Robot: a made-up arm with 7 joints. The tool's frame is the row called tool.
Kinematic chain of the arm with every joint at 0, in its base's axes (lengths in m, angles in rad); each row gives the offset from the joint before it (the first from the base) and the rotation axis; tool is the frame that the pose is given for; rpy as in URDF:
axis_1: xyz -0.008 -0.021 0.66 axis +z
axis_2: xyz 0.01 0.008 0 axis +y
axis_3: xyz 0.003 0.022 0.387 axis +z
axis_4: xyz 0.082 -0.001 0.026 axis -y
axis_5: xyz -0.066 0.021 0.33 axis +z
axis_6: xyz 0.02 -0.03 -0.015 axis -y
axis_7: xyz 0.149 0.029 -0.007 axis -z
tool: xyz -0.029 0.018 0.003 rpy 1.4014 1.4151 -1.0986
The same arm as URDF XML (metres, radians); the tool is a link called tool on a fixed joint. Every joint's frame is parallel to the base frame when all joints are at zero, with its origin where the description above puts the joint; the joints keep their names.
<robot name="arm">
<joint name="axis_1" type="continuous"><parent link="base_link"/><child link="link1"/><origin xyz="-0.008 -0.021 0.66"/><axis xyz="0 0 1"/></joint>
<joint name="axis_2" type="continuous"><parent link="link1"/><child link="link2"/><origin xyz="0.01 0.008 0"/><axis xyz="0 1 0"/></joint>
<joint name="axis_3" type="continuous"><parent link="link2"/><child link="link3"/><origin xyz="0.003 0.022 0.387"/><axis xyz="0 0 1"/></joint>
<joint name="axis_4" type="continuous"><parent link="link3"/><child link="link4"/><origin xyz="0.082 -0.001 0.026"/><axis xyz="0 -1 0"/></joint>
<joint name="axis_5" type="continuous"><parent link="link4"/><child link="link5"/><origin xyz="-0.066 0.021 0.33"/><axis xyz="0 0 1"/></joint>
<joint name="axis_6" type="continuous"><parent link="link5"/><child link="link6"/><origin xyz="0.02 -0.03 -0.015"/><axis xyz="0 -1 0"/></joint>
<joint name="axis_7" type="continuous"><parent link="link6"/><child link="link7"/><origin xyz="0.149 0.029 -0.007"/><axis xyz="0 0 -1"/></joint>
<joint name="tool_fixed" type="fixed"><parent link="link7"/><child link="tool"/><origin xyz="-0.029 0.018 0.003" rpy="1.4014 1.4151 -1.0986"/></joint>
<link name="base_link"/>
<link name="link1"/>
<link name="link2"/>
<link name="link3"/>
<link name="link4"/>
<link name="link5"/>
<link name="link6"/>
<link name="link7"/>
<link name="tool"/>
</robot>

